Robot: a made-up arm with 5 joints. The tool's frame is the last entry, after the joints. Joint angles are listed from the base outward. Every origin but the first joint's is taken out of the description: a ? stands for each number. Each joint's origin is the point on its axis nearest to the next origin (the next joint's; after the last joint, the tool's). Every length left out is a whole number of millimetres.
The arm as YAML. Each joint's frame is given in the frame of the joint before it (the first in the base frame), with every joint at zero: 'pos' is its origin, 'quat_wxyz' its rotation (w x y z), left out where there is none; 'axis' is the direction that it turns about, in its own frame. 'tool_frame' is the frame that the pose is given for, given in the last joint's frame.
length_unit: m
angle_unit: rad
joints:
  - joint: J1
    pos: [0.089, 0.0, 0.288]
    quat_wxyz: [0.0, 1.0, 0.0, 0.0]
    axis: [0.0, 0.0, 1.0]
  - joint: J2
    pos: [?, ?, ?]
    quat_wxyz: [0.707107, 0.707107, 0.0, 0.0]
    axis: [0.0, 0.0, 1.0]
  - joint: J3
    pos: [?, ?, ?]
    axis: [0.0, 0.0, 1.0]
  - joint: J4
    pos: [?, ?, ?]
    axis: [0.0, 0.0, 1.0]
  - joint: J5
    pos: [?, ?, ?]
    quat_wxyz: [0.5, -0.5, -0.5, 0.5]
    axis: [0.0, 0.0, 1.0]
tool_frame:
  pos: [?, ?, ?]
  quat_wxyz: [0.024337, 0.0, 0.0, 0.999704]
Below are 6 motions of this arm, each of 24 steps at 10 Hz.
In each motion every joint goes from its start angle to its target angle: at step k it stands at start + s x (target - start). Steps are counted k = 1, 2, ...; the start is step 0. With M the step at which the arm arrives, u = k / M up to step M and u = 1 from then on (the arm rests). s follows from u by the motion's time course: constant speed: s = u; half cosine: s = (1 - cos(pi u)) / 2; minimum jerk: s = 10 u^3 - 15 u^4 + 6 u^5.
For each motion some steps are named. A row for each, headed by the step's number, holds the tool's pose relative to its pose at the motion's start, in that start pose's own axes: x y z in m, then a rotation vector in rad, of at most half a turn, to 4 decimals.
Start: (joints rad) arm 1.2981 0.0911 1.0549 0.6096 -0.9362
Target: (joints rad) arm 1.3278 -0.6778 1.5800 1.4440 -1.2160
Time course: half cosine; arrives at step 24
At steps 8, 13, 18, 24:
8: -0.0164 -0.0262 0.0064 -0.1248 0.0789 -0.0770
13: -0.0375 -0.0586 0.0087 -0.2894 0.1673 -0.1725
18: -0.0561 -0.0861 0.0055 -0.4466 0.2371 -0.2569
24: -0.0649 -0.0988 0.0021 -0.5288 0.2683 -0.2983

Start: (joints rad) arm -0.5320 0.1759 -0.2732 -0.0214 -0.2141
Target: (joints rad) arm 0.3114 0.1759 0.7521 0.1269 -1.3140
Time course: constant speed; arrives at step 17
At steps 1, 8, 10, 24:
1: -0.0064 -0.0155 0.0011 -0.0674 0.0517 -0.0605
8: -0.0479 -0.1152 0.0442 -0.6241 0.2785 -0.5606
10: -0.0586 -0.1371 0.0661 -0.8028 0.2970 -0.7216
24: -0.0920 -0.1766 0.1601 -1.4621 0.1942 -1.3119

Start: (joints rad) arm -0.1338 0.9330 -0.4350 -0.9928 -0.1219
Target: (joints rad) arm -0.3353 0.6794 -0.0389 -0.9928 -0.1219
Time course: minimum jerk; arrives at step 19
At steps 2, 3, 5, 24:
2: 0.0001 0.0007 0.0001 0.0015 0.0017 -0.0009
3: 0.0002 0.0021 0.0002 0.0046 0.0052 -0.0029
5: 0.0010 0.0080 0.0010 0.0178 0.0201 -0.0111
24: 0.0127 0.0642 0.0181 0.1571 0.1712 -0.0829

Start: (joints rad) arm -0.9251 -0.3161 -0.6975 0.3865 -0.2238
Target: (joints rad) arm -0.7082 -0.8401 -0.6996 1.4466 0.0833
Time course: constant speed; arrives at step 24
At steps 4, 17, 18, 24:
4: 0.0113 -0.0011 0.0162 -0.0510 0.0789 0.0710
17: 0.0358 0.0021 0.0797 -0.2003 0.3507 0.2801
18: 0.0369 0.0028 0.0852 -0.2106 0.3726 0.2946
24: 0.0406 0.0081 0.1191 -0.2686 0.5067 0.3760

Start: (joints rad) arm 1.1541 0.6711 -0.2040 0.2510 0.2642
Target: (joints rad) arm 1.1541 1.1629 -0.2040 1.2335 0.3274
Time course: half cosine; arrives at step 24
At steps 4, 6, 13, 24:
4: -0.0095 0.0021 -0.0055 0.0213 0.0964 0.0042
6: -0.0210 0.0046 -0.0111 0.0471 0.2107 0.0092
13: -0.0811 0.0177 -0.0257 0.1927 0.8108 0.0336
24: -0.1341 0.0293 -0.0191 0.3607 1.4297 0.0513

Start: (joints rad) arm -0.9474 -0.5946 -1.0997 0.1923 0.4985
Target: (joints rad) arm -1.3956 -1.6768 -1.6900 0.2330 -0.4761
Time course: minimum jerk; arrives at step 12
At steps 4, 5, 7, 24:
4: 0.0682 -0.0436 0.0350 -0.1261 -0.3195 -0.2966
5: 0.1021 -0.0751 0.0704 -0.1903 -0.5379 -0.4825
7: 0.1406 -0.1415 0.1776 -0.2836 -1.0632 -0.8478
24: 0.1216 -0.1822 0.3213 -0.2988 -1.7194 -1.0982

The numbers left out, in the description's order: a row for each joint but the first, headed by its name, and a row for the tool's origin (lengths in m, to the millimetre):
J2: 0.046 0.012 0.0
J3: 0.036 -0.143 0.0
J4: 0.11 -0.004 0.0
J5: 0.053 0.0 0.0
tool: 0.0 0.0 0.0

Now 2 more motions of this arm.
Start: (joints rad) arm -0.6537 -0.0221 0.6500 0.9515 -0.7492
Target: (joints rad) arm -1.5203 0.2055 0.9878 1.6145 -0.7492
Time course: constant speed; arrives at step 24
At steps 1, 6, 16, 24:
1: -0.0060 0.0024 -0.0024 -0.0375 0.0348 0.0361
6: -0.0364 0.0099 -0.0119 -0.2435 0.1884 0.2146
16: -0.0913 0.0058 -0.0193 -0.7378 0.3829 0.5427
24: -0.1249 -0.0078 -0.0157 -1.1957 0.4162 0.7476

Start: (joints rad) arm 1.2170 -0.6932 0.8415 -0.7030 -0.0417
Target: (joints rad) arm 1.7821 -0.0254 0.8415 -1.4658 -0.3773
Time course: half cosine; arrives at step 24
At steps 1, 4, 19, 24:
1: -0.0002 -0.0004 -0.0002 -0.0020 -0.0006 -0.0002
4: -0.0035 -0.0057 -0.0029 -0.0313 -0.0096 -0.0024
19: -0.0424 -0.0970 -0.0006 -0.3858 -0.1803 -0.0113
24: -0.0459 -0.1092 0.0053 -0.4250 -0.2074 -0.0091

